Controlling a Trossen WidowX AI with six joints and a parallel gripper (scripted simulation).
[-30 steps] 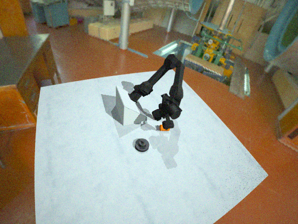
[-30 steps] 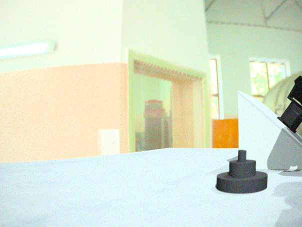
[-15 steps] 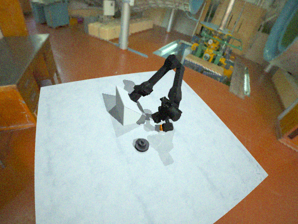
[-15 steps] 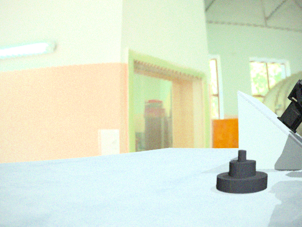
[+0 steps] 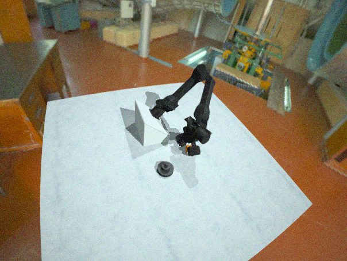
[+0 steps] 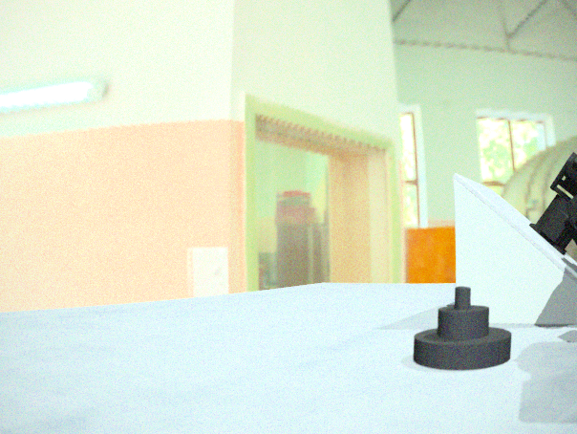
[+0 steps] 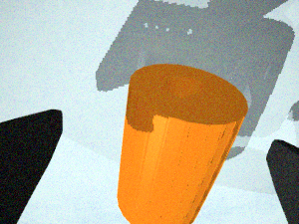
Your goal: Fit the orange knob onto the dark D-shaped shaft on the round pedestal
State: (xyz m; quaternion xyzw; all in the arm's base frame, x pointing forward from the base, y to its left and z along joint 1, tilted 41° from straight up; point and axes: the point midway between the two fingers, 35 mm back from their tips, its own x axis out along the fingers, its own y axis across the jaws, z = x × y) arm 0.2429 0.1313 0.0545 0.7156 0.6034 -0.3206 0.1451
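The orange knob lies 10 mm to the left of my gripper tip. The rest, counted from my gripper tip: dark round pedestal (70 mm ahead, 180 mm to the right, 10 mm above).
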